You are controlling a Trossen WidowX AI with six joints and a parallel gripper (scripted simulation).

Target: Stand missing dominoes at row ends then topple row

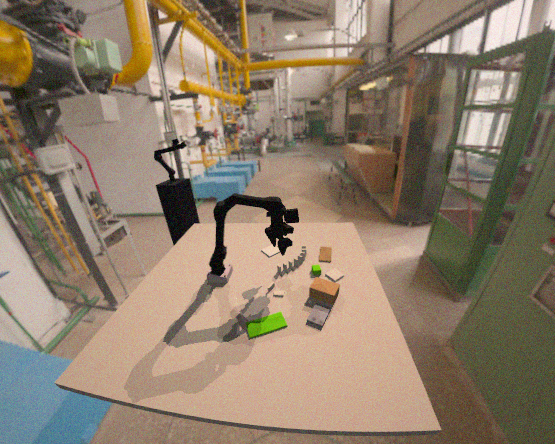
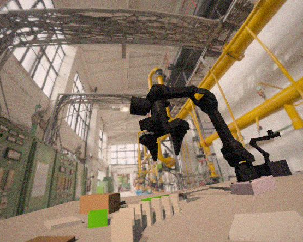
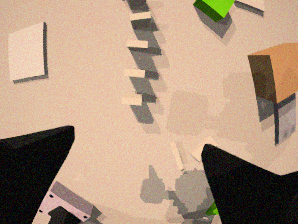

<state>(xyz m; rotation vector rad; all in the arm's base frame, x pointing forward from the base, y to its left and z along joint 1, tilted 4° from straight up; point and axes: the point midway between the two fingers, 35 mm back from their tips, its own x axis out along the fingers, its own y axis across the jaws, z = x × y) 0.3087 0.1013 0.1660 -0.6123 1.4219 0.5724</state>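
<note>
The flat green block is 30 mm ahead of my gripper tip, 330 mm to the right of it and 150 mm below it. The rest, counted from my gripper tip: white tile: 110 mm behind, 200 mm to the left, 150 mm below; then green cube: 190 mm ahead, 60 mm to the left, 140 mm below; then brown box: 250 mm ahead, 110 mm to the right, 120 mm below.
</note>
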